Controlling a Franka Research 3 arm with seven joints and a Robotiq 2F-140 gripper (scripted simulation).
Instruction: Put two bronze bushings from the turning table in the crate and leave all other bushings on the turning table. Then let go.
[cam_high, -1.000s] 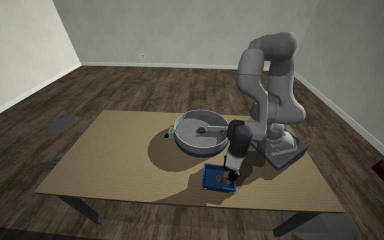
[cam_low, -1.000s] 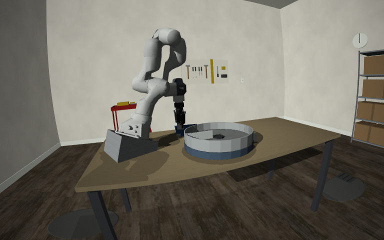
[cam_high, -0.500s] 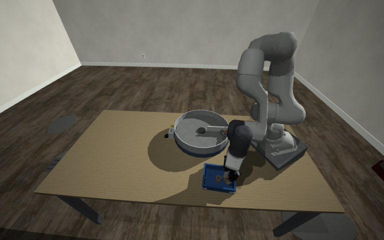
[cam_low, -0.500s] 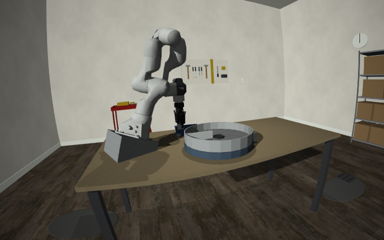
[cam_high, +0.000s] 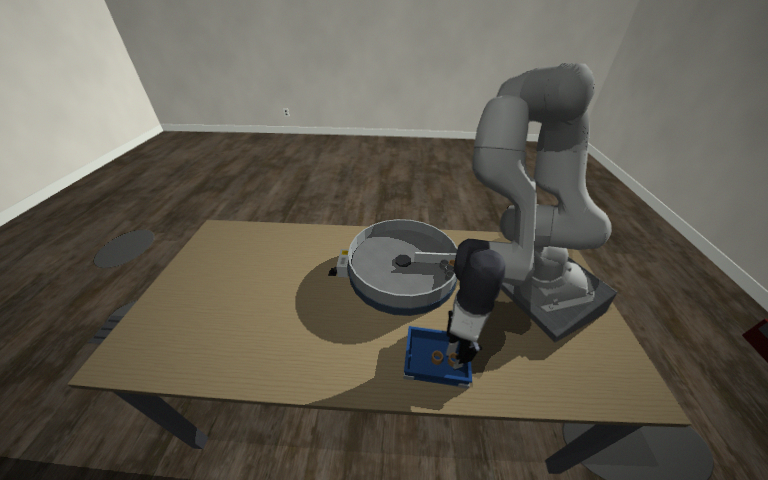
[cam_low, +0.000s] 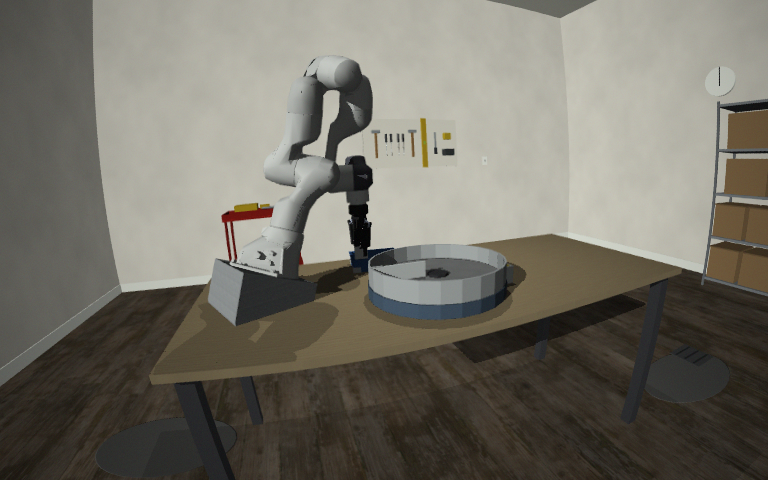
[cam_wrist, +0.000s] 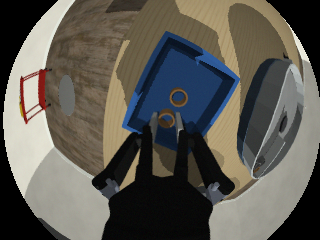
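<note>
Right now the blue crate is 50 mm ahead of my hand and 20 mm below it. Also, from my hand: round grey turning table (360 mm to the right, 190 mm ahead, 10 mm above).
</note>
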